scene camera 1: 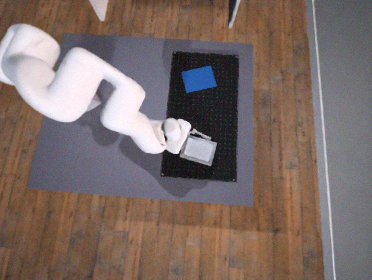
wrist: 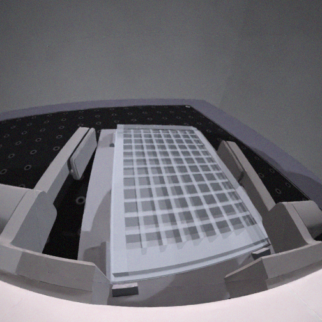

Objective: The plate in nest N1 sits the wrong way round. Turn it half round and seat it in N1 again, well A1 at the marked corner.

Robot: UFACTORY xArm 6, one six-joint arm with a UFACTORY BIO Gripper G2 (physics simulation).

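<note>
The clear, gridded well plate lies over the light grey nest. In the wrist view its near edge is by two small tabs of the nest, and a wide strip of the nest shows on its left. I cannot tell how fully it is seated. Its well lettering and the nest's corner mark cannot be made out. My gripper is part open, with its fingers on either side of the plate. A gap shows at the left finger; the right finger is close to the plate's edge. It holds nothing.
The nest stands on a black perforated board on a grey mat. A blue rectangular block lies toward the board's upper end in the scene view. The white arm reaches in from the left.
</note>
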